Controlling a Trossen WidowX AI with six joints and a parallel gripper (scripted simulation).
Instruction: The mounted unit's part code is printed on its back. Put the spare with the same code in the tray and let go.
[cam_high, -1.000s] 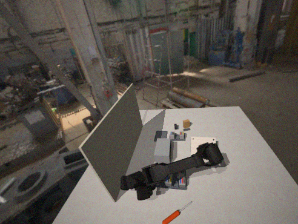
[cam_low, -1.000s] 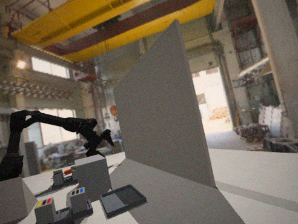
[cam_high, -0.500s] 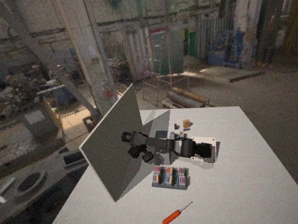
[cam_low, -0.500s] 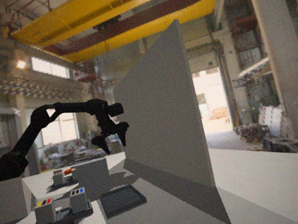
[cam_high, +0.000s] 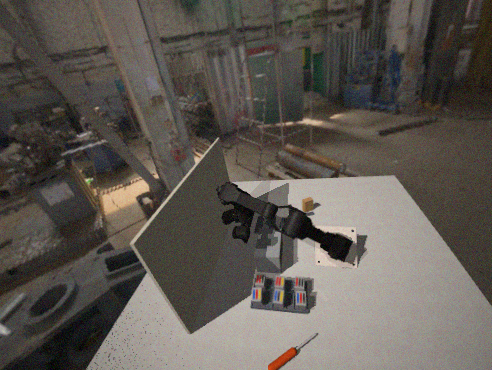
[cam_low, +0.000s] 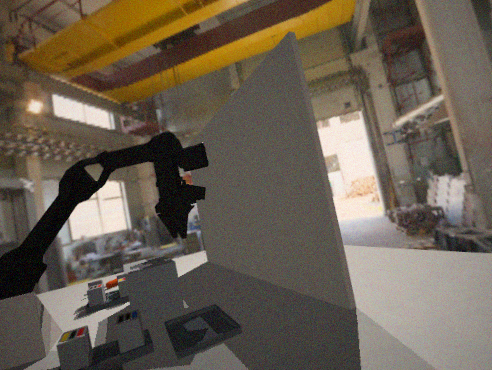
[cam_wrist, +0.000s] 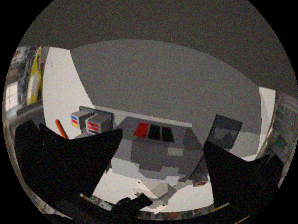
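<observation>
My gripper tip is 22 cm past the spare, 14 cm to the right of it and 10 cm above it. The rest, counted from my gripper tip: grey mounted unit (8 cm behind, 9 cm below); then panel (16 cm ahead, 1 cm to the left, 9 cm above); then tray (2 cm behind, 21 cm to the right, 13 cm below).
</observation>
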